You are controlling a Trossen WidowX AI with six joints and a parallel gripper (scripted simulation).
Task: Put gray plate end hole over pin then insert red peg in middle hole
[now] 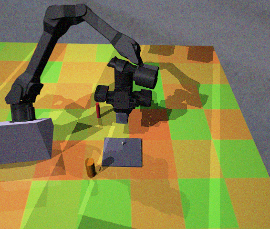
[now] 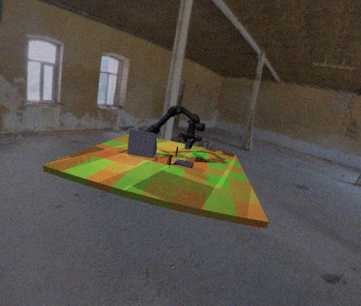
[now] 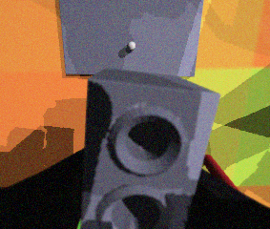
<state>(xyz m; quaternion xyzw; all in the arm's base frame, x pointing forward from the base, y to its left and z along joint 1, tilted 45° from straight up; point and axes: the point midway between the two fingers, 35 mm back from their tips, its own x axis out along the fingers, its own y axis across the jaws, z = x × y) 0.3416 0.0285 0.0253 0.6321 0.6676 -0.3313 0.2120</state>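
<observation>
Now: gripper tip 110 mm above the dark square base and 80 mm to the left of it. The rest, counted from my gripper tip: orange cylinder (180 mm to the right, 110 mm behind, 80 mm below); gray plate (30 mm above); red peg (100 mm behind, 80 mm to the left, 80 mm below).
</observation>
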